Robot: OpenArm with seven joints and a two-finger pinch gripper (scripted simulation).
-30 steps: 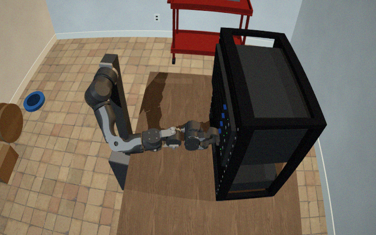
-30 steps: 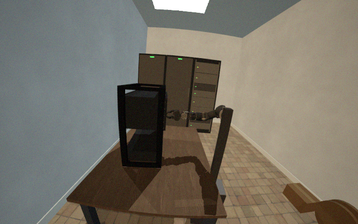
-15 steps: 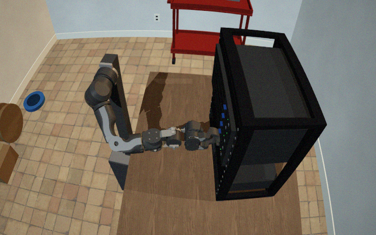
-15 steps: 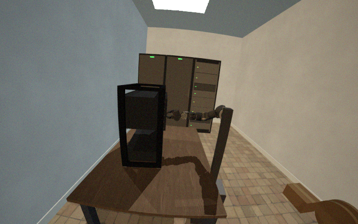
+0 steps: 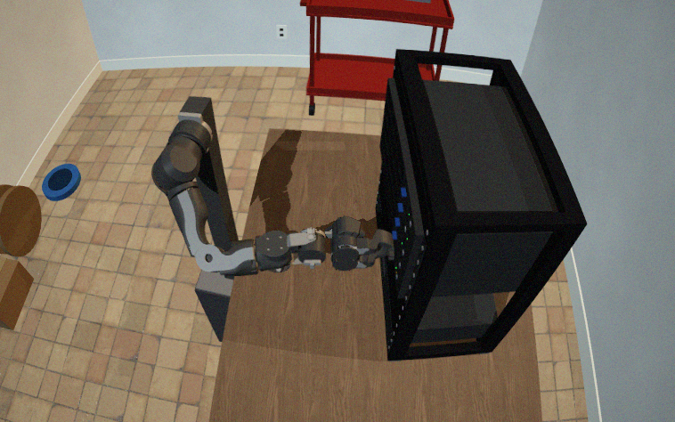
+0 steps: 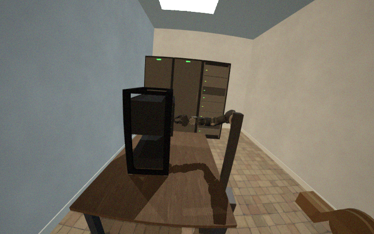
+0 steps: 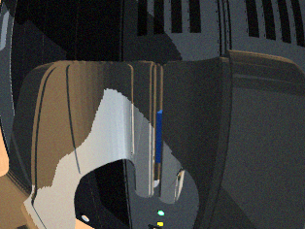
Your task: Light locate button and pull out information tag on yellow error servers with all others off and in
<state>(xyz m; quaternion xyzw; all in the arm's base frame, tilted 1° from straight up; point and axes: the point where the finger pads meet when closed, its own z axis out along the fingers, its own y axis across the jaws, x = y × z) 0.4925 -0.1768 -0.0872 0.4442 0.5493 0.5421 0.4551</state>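
My hand is 70 mm to the left of the grey locate button and 20 mm short of it. Also, from my hand: information tag 40 mm ahead, 10 mm to the left.
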